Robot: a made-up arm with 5 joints.
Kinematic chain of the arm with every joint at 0, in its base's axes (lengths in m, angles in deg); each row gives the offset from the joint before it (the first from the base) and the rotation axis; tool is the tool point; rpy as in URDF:
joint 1: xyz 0 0 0.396 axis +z
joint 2: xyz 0 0 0 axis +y
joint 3: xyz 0.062 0 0.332 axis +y
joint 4: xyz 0.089 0 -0.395 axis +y
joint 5: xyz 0.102 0 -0.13 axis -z
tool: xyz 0 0 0 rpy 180 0 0
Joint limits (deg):
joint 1: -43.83..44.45
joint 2: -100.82..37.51
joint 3: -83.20..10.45
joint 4: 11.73..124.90
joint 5: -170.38..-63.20
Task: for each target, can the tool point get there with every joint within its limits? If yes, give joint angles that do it. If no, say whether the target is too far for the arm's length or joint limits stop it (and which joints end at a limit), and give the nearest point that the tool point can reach.
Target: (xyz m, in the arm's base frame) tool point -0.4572 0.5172 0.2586
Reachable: no: joint limits stop it (at a limit: joint 1, joint 2, joint 3) | nearest point -0.1064 0.1021 0.2834 | short by 0.544 m
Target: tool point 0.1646 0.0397 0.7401
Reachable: yes | joints 13.57 -60.95 -54.60 111.26 -76.49
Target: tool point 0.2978 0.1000 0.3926
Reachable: yes | joints 18.56 -40.94 -8.62 37.72 -159.27
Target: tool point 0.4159 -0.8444 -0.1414
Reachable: no: too far | nearest point 0.4440 -0.4263 0.1829 | short by 0.530 m
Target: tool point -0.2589 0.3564 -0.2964
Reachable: no: joint limits stop it (at a limit: joint 1, joint 2) | nearest point 0.0984 0.0965 0.0629 | short by 0.569 m
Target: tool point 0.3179 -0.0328 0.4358
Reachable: yes | joints -5.89 -43.01 -15.84 52.08 -111.34
